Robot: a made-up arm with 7 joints. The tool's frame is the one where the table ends. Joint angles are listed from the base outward.
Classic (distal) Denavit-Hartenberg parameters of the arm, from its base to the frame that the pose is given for. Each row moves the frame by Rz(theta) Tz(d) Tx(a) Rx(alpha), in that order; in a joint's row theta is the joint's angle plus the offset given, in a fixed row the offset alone. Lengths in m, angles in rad.
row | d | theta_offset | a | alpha
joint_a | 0.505 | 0 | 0 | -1.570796
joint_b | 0 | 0 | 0 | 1.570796
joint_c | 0.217 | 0 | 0.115 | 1.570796
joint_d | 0 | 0 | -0.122 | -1.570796
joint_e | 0.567 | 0 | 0 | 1.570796
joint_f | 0 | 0 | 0.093 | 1.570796
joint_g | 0 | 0 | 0 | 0
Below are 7 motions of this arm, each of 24 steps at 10 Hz.
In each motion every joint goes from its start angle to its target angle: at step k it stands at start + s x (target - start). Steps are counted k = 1, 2, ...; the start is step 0. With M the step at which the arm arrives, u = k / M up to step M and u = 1 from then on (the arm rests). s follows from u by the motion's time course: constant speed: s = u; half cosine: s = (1 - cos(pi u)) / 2; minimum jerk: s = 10 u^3 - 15 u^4 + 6 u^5.
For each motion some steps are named. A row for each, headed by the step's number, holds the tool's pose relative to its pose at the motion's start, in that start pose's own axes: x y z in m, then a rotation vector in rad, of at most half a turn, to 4 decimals.
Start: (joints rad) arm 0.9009 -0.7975 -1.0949 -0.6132 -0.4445 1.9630 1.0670
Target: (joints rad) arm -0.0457 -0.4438 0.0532 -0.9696 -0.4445 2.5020 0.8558
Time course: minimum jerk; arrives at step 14
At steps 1, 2, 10, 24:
1: -0.0014 -0.0013 -0.0016 0.0032 0.0007 -0.0027
2: -0.0102 -0.0090 -0.0110 0.0226 0.0047 -0.0193
10: -0.5534 -0.1447 -0.1617 0.5473 0.0567 -0.8188
24: -0.6490 -0.1261 -0.1335 0.5861 0.0281 -0.9497

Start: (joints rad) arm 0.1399 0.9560 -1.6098 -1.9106 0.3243 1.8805 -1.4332
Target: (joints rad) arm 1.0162 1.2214 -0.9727 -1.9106 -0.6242 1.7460 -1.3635
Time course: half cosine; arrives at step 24
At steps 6, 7, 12, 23, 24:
6: 0.1441 -0.0662 -0.0323 -0.0712 -0.1634 -0.2156
7: 0.1890 -0.0946 -0.0409 -0.1016 -0.2206 -0.2843
12: 0.4153 -0.3227 -0.0624 -0.3591 -0.5919 -0.6609
23: 0.5631 -0.7628 0.0439 -1.0184 -1.2119 -1.0507
24: 0.5632 -0.7663 0.0456 -1.0253 -1.2171 -1.0527

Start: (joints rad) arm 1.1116 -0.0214 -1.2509 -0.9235 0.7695 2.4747 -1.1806
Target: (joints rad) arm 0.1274 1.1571 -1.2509 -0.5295 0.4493 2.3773 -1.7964
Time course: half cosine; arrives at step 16
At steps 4, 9, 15, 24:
4: 0.0156 -0.0378 0.0328 -0.0491 -0.1670 -0.2871
9: -0.1295 -0.1327 0.1967 0.0396 -0.7765 -1.0464
15: -0.4706 -0.1491 0.2572 0.4700 -1.3083 -1.4696
24: -0.4805 -0.1490 0.2563 0.4849 -1.3197 -1.4762

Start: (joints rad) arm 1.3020 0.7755 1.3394 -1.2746 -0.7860 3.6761 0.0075
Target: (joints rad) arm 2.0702 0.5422 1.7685 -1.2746 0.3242 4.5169 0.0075
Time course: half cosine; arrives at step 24
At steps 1, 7, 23, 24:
1: 0.0008 -0.0028 0.0007 0.0016 0.0053 0.0062
7: 0.0397 -0.1304 0.0186 0.0566 0.2186 0.2986
23: 0.2939 -0.5959 -0.1654 -0.1614 0.4183 1.5888
24: 0.2958 -0.5976 -0.1674 -0.1644 0.4156 1.5946

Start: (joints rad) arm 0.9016 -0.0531 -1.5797 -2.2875 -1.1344 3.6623 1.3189
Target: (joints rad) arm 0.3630 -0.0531 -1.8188 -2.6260 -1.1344 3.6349 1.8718
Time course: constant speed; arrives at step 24
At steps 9, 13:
9: -0.0273 0.1597 -0.0806 -0.2578 0.0494 0.3934
13: -0.0493 0.2184 -0.1260 -0.3625 0.0914 0.5755

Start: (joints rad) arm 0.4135 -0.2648 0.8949 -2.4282 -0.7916 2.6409 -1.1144
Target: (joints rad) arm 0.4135 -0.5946 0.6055 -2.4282 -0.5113 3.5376 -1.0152
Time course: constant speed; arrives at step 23
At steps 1, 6, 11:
1: -0.0120 0.0009 -0.0045 -0.0343 0.0064 0.0255
6: -0.0716 0.0020 -0.0309 -0.2162 0.0314 0.1485
11: -0.1297 -0.0035 -0.0634 -0.4149 0.0452 0.2613

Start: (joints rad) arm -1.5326 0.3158 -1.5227 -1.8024 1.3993 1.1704 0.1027
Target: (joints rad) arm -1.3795 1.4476 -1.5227 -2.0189 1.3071 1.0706 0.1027
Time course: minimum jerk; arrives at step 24
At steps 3, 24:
3: 0.0028 0.0019 0.0050 -0.0166 0.0014 0.0112
24: 0.0778 0.1776 0.1222 -0.9735 0.2644 0.6828

